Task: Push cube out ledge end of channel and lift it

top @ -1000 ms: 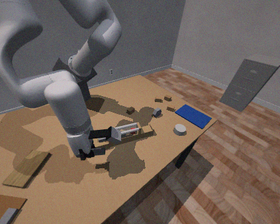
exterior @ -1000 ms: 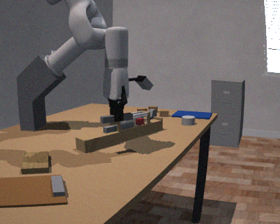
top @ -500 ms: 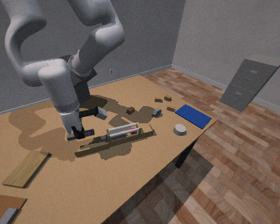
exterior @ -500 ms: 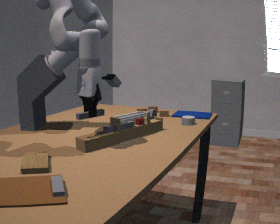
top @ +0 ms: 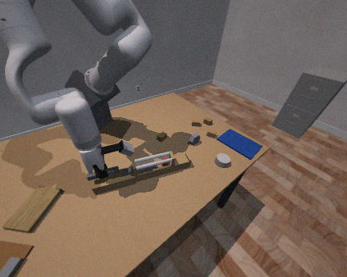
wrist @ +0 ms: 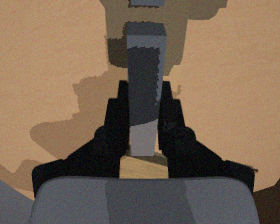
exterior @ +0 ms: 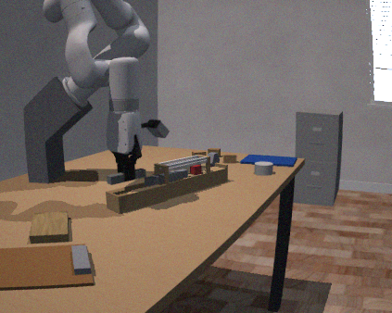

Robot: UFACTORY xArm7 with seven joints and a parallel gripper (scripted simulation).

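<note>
Right now my hand is 19 cm to the right of the long wooden base, 4 cm above it and 3 cm past it. Also, from my hand: wooden plank (24 cm to the right, 9 cm below, 5 cm ahead); red cube (24 cm to the left, 4 cm below, 4 cm behind); grey bar (1 cm below).
</note>
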